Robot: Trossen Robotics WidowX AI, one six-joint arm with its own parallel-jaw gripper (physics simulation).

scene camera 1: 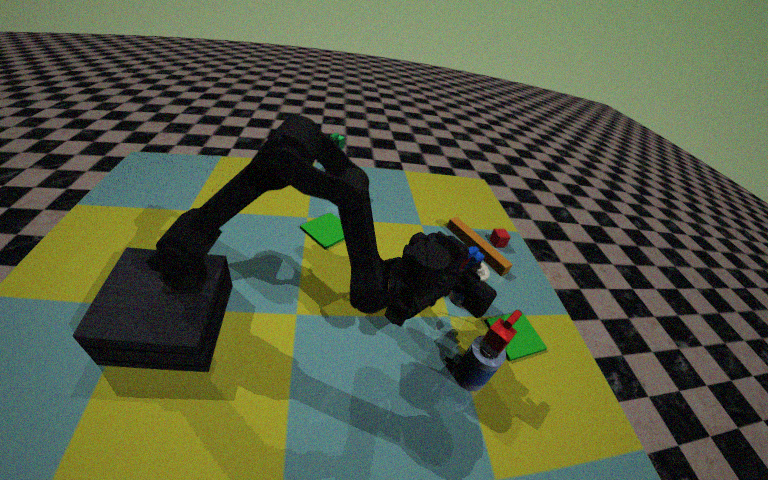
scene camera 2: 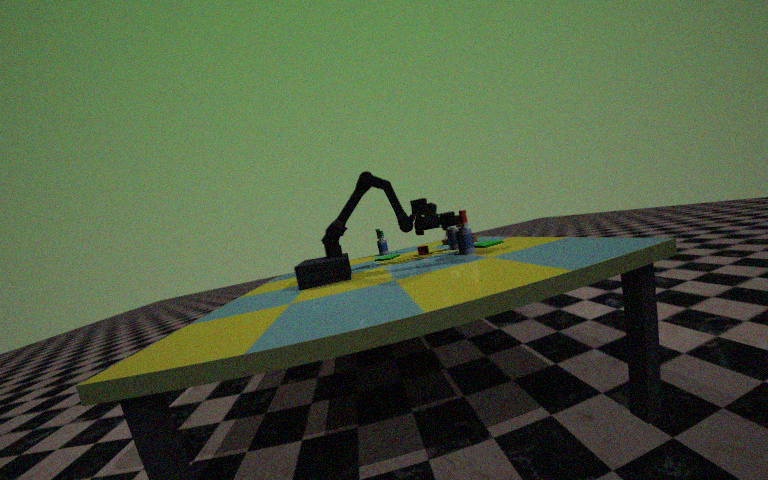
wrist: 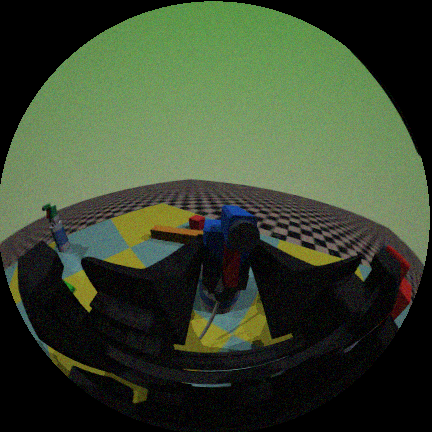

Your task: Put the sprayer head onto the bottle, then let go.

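My gripper is shut on the blue sprayer head, which has a red trigger. The fingers hold it over the bottle, a blue and clear one that stands behind and below them. In the wrist view a thin grey tube shows below the head and runs in front of the bottle toward the camera. The fingers hide the joint between head and bottle, so I cannot tell whether the head is seated.
A bottle with a red sprayer head stands close beside the gripper, near a green square. An orange bar and red cube lie beyond. A green-headed bottle stands farther off.
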